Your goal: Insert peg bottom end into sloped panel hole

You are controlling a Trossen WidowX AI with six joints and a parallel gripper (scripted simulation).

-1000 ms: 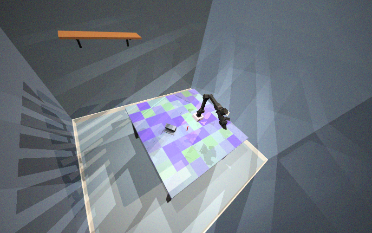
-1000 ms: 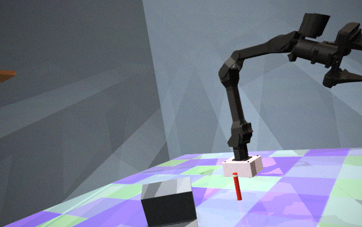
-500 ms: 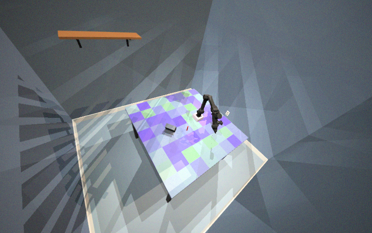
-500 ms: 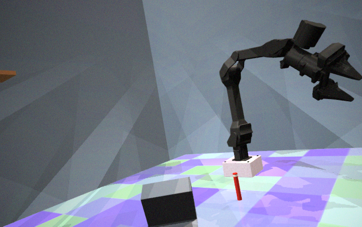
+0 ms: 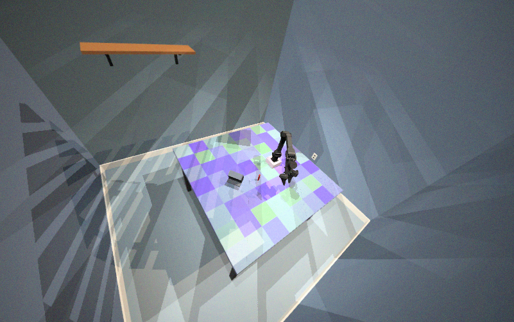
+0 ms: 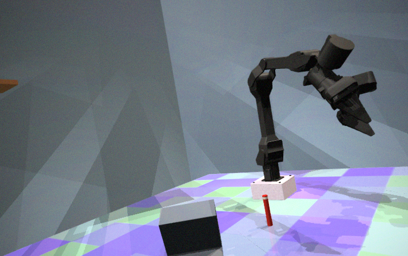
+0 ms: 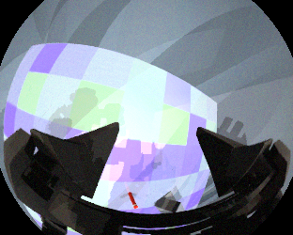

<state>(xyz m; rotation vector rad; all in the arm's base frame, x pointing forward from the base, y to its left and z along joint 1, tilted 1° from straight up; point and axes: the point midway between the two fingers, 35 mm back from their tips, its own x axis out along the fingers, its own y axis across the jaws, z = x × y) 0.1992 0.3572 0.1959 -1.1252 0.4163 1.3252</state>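
Right now the red peg is 70 mm ahead of my gripper tip, 260 mm to the right of it and 160 mm below it. Round my gripper tip: grey sloped panel 270 mm ahead, 350 mm to the right, 170 mm below.
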